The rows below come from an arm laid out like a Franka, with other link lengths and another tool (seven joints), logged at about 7 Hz.
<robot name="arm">
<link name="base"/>
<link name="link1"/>
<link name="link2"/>
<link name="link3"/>
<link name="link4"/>
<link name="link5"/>
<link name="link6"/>
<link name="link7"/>
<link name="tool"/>
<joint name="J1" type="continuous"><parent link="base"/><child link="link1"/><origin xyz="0 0 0.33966" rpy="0 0 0"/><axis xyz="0 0 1"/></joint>
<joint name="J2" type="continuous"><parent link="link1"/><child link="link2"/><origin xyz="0 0 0" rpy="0 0 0"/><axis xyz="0 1 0"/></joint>
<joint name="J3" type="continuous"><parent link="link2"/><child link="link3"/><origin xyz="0 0 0.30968" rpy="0 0 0"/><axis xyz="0 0 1"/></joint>
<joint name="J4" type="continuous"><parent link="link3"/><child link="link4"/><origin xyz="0.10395 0 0" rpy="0 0 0"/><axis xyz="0 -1 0"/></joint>
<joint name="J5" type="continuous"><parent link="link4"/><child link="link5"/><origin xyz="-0.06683 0 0.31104" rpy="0 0 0"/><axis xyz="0 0 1"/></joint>
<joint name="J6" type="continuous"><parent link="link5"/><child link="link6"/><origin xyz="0 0 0" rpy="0 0 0"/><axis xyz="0 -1 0"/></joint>
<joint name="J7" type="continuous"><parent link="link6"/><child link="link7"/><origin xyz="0.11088 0 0" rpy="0 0 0"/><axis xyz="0 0 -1"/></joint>
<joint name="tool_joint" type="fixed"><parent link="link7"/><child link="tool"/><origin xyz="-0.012 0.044 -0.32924" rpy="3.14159 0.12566 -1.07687"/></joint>
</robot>
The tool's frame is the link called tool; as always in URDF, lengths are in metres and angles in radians. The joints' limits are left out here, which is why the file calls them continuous.
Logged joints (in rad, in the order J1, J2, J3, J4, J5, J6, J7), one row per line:
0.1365 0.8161 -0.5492 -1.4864 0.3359 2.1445 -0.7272
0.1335 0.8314 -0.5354 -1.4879 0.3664 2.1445 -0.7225
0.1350 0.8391 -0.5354 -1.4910 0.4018 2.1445 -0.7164
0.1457 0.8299 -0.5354 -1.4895 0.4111 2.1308 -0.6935
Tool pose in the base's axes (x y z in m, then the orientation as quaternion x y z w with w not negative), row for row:
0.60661 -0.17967 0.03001 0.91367 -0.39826 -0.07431 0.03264
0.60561 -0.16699 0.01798 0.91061 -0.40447 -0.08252 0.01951
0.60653 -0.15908 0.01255 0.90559 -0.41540 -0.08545 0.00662
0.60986 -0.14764 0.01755 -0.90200 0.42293 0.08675 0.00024
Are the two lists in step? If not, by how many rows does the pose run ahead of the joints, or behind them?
They are in step.
